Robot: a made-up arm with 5 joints.
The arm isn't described. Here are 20 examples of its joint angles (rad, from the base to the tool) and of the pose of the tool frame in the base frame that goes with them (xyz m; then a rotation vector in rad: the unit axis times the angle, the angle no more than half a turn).
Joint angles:
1: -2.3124 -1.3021 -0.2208 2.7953 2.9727
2: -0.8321 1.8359 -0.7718 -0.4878 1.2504
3: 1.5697 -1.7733 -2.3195 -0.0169 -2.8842
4: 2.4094 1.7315 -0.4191 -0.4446 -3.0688
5: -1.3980 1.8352 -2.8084 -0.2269 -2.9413
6: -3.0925 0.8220 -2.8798 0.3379 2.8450
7: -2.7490 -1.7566 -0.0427 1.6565 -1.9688
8: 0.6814 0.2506 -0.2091 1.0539 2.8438
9: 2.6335 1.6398 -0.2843 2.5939 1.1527
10: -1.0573 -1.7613 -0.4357 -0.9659 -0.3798
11: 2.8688 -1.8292 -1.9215 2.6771 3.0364
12: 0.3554 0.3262 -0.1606 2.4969 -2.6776
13: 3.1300 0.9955 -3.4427 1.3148 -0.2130
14: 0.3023 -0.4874 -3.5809 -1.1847 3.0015
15: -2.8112 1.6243 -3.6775 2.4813 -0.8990
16: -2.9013 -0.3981 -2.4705 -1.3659 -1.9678
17: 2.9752 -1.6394 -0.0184 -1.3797 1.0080
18: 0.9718 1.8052 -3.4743 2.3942 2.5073
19: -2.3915 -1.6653 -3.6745 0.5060 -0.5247
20: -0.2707 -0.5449 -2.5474 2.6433 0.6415
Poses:
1: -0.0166 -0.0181 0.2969 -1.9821 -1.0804 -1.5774
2: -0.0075 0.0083 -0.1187 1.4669 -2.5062 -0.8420
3: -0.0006 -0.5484 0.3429 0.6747 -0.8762 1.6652
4: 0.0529 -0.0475 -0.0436 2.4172 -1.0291 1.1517
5: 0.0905 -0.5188 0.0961 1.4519 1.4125 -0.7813
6: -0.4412 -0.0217 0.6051 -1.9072 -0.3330 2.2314
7: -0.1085 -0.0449 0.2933 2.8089 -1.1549 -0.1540
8: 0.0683 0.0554 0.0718 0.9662 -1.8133 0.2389
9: 0.0303 -0.0169 0.1904 -0.6063 -0.5540 0.6087
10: -0.0434 0.0769 0.5297 -0.0228 0.0080 1.7044
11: 0.2804 -0.0785 0.4322 -2.5372 0.2131 1.4882
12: 0.0158 0.0059 0.1997 -0.0267 -0.4918 0.8033
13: -0.4065 0.0047 0.5856 0.2023 -2.0019 -0.1433
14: -0.3241 -0.1011 0.4500 0.4636 -2.0614 0.0969
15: -0.3972 -0.1362 0.2734 -1.5720 2.2269 -0.1662
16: 0.1275 0.0312 0.6900 -1.0962 0.5523 -1.5343
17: -0.0014 0.0002 0.4427 -0.0594 -0.0893 0.8408
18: 0.2410 0.3530 0.1482 1.7428 -1.6824 0.1543
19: 0.3272 0.3049 -0.0066 -1.0087 1.3622 0.1688
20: -0.0208 0.0058 0.6513 -2.6801 1.3148 -0.6700
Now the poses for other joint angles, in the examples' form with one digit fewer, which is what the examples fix.
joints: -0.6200 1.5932 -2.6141 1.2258 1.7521
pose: 0.401 -0.286 0.029 1.134 -2.800 -0.262
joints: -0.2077 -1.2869 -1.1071 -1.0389 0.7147
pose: -0.126 0.027 0.630 0.354 -0.176 -2.610
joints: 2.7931 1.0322 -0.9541 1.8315 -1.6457
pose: -0.117 0.043 0.021 -0.866 1.142 -1.700
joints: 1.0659 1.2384 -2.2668 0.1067 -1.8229
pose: 0.268 0.485 0.196 0.322 2.532 1.178
